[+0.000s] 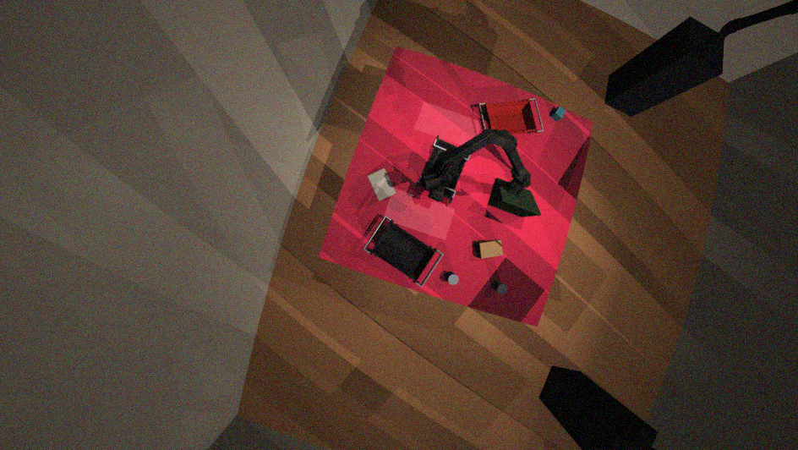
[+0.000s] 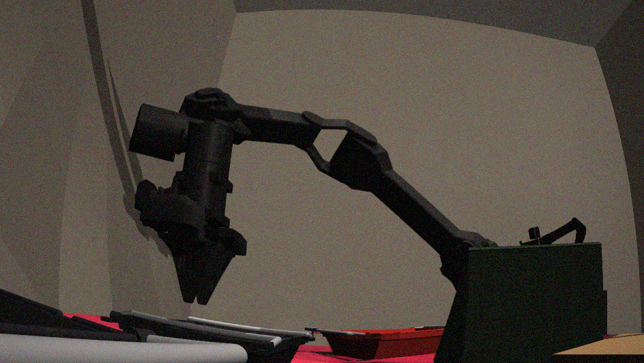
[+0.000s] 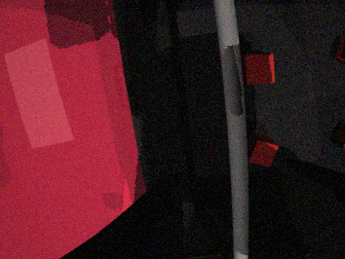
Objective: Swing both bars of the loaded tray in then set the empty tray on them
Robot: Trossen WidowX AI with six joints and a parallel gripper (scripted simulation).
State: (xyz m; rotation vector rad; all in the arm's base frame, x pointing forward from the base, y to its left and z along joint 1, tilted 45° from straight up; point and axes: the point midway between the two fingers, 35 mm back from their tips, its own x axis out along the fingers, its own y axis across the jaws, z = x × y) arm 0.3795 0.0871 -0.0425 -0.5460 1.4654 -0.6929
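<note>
Now: gripper tip 280 mm past the red tray, 500 mm to the left of it and 50 mm above it. Also, from my gripper tip: teal block: 570 mm behind, 660 mm to the right, 70 mm below; then white block: 280 mm ahead, 70 mm to the left, 90 mm below; then tan box: 370 mm behind, 220 mm to the left, 60 mm below.
</note>
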